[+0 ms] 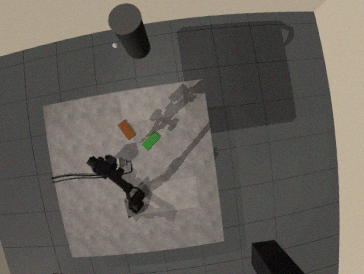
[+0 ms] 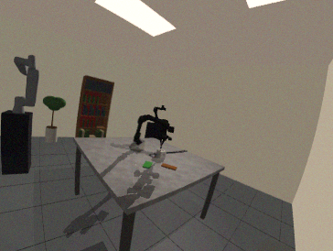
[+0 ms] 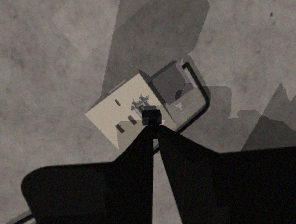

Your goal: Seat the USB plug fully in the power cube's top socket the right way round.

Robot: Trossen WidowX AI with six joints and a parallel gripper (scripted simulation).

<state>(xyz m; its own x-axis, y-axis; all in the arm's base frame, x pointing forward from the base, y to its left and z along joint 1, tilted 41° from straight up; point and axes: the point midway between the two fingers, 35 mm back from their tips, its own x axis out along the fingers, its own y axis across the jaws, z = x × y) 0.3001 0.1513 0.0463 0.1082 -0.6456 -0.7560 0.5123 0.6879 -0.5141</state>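
The dark USB plug lies 2 cm below my gripper tip. Round my gripper tip: orange block: 24 cm ahead, 6 cm to the right, 13 cm below; green block: 15 cm ahead, 24 cm to the right, 13 cm below.
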